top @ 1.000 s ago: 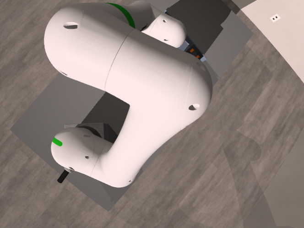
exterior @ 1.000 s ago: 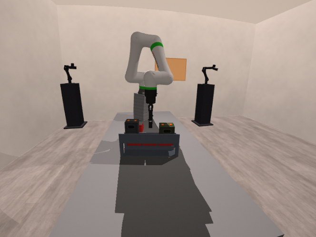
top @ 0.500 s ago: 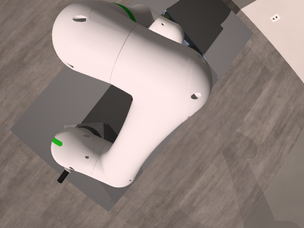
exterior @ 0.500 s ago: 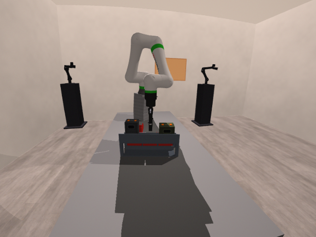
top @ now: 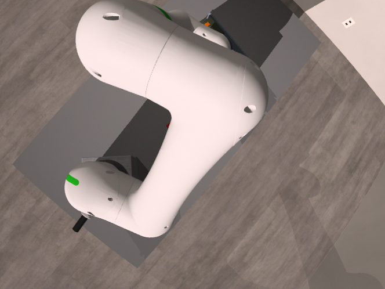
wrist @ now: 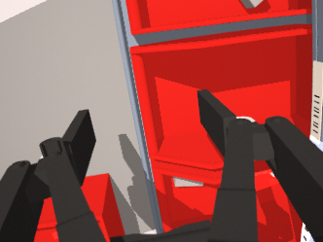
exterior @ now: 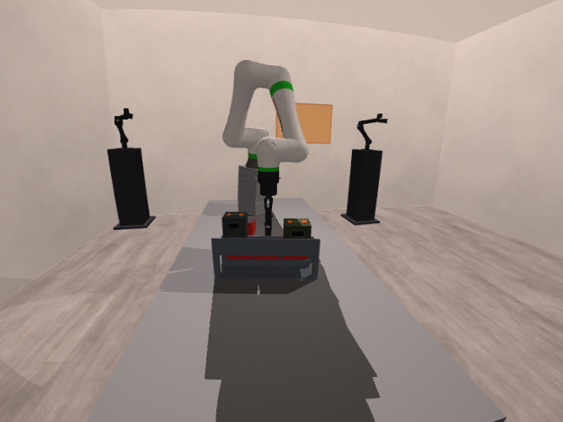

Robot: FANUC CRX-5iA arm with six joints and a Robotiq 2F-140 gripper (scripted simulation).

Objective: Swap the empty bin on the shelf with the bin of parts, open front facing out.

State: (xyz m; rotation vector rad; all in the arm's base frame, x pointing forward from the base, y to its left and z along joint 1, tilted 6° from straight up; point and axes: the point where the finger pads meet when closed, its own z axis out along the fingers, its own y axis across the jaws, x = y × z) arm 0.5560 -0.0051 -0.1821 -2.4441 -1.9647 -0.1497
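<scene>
Now: hand 110 mm short of the grey shelf, 20 mm to the left of it and 20 mm above it. From my hand the other things lie so: grey disc: 120 mm behind, 90 mm to the right, 80 mm below; then grey part: 130 mm ahead, 60 mm to the left, 70 mm below.
</scene>
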